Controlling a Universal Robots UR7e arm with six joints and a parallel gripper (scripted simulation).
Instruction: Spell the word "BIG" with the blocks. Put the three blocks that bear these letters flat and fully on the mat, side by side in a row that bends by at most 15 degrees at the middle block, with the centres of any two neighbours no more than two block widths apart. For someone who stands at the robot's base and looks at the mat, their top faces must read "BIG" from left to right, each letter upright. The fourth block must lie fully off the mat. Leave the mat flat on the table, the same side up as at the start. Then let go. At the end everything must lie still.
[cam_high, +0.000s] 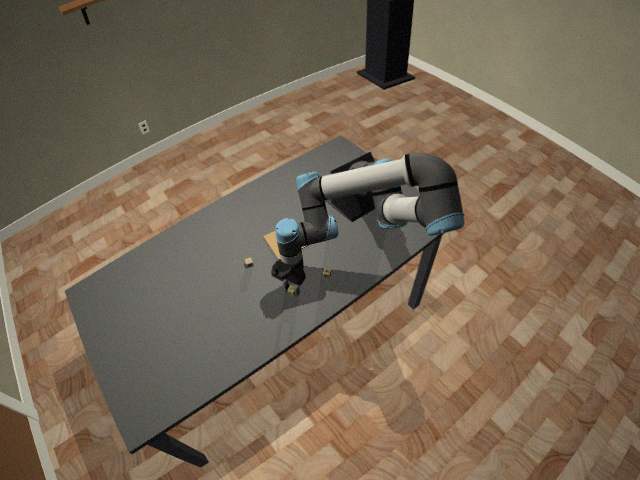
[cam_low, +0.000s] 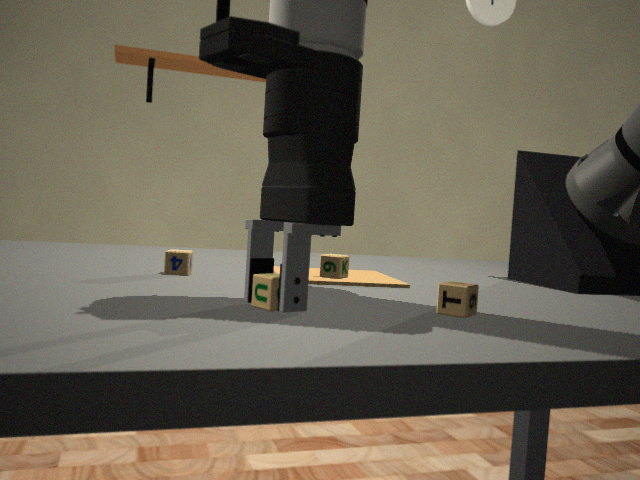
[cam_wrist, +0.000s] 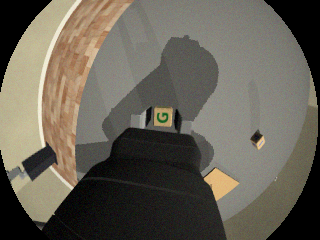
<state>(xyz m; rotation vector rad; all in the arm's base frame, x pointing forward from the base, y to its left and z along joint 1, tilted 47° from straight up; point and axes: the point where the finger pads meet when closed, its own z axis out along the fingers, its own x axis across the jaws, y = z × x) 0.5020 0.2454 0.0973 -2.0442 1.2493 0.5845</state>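
Right now the tan mat is 11 cm behind my hand, 22 cm to the right of it and 2 cm below it. From my hand the other things lie so: T block: 15 cm behind, 1 cm to the left, 1 cm below.
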